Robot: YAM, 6 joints.
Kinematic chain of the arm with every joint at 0, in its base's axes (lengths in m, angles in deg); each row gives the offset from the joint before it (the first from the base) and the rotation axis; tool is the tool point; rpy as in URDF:
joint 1: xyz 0 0 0.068 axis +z
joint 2: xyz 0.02 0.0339 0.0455 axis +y
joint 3: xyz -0.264 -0.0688 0 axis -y
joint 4: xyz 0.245 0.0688 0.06 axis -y
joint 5: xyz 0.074 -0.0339 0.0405 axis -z
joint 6: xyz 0.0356 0 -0.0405 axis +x
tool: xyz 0 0 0 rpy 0 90 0
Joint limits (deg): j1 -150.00..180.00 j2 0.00..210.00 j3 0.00..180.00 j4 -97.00..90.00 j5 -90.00..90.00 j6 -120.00..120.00
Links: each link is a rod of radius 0.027 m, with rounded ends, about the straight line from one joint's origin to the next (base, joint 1, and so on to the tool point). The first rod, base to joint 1, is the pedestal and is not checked.
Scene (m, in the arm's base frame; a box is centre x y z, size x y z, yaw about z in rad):
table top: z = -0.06
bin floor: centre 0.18 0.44 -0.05 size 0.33 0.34 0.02 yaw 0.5
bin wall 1: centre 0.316 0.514 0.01 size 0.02 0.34 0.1 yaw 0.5
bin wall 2: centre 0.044 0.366 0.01 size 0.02 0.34 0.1 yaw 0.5
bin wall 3: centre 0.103 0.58 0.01 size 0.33 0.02 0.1 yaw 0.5
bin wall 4: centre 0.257 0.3 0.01 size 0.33 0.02 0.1 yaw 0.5
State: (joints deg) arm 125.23 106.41 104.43 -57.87 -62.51 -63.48
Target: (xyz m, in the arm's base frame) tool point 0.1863 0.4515 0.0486
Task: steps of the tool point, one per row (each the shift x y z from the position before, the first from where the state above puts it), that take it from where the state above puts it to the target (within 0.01 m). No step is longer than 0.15 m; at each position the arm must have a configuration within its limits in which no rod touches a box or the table.
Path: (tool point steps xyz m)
1: 0.0552 0.0788 -0.0499
2: 0.0792 0.0605 -0.0553
3: 0.0961 0.0350 -0.0593
4: 0.1037 0.0052 -0.0625
5: 0.1011 -0.0258 -0.0644

